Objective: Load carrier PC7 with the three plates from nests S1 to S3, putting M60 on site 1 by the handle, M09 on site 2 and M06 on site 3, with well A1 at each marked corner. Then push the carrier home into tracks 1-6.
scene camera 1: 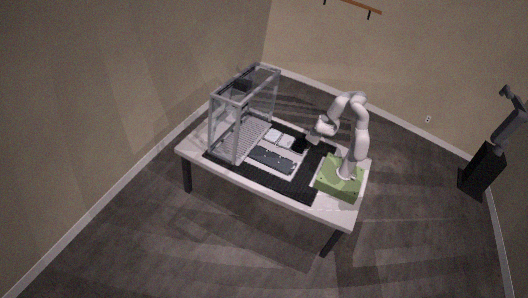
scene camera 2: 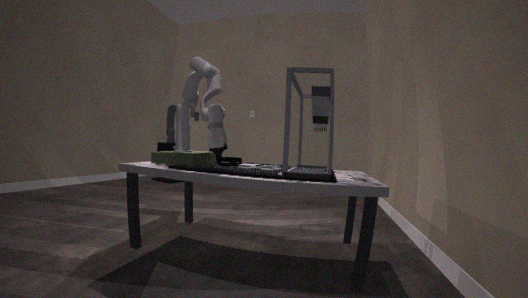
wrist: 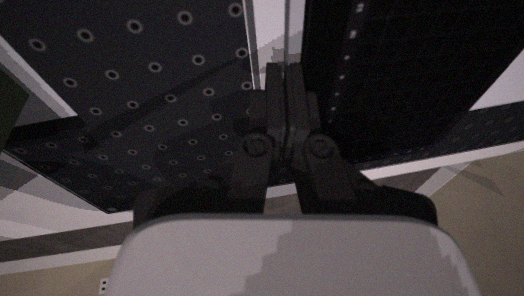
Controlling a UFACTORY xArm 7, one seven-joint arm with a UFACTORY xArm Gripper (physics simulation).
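Places are measured from the arm's base along level axes (x left, y back, z up), in millimetres.
Where they show: gripper, between the fingertips: (scene camera 1: pixel 307 147) (scene camera 2: pixel 219 161) (wrist: pixel 280 85); arm's base, origin of its link: (scene camera 1: pixel 343 174) (scene camera 2: pixel 182 151).
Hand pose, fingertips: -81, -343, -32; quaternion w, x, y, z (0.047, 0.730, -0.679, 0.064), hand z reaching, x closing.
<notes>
Each offset is from my fingertips to the top centre of the thing, as dx, dy, dz. Level surfaces: height alone.
My gripper (wrist: pixel 280 85) is shut and empty. Its closed fingertips are low beside the near edge of the black plate {+18, -55, +24} (wrist: pixel 425 60) (scene camera 1: pixel 299 145) (scene camera 2: pixel 231 161), over the pale strip between that plate and the perforated black deck {dz -30} (wrist: pixel 162 82). Any contact with the plate cannot be told. Two white plates {+53, -268, -4} (scene camera 1: pixel 273 135) {+34, -160, -4} (scene camera 1: pixel 285 141) sit in a row with the black one. The long slate-grey carrier {+263, -130, +0} (scene camera 1: pixel 273 160) lies parallel to this row, on a pale base (scene camera 1: pixel 291 176). The labels, handle and A1 corners are too small or dark to read.
The framed enclosure (scene camera 1: pixel 234 142) (scene camera 2: pixel 288 120) stands at the other end of the deck, over a ribbed track surface {dz -30} (scene camera 1: pixel 250 134), with a pipetting head (scene camera 1: pixel 243 84) (scene camera 2: pixel 320 105) inside. The arm stands on a green base (scene camera 1: pixel 332 186) (scene camera 2: pixel 185 158) at the table's end.
</notes>
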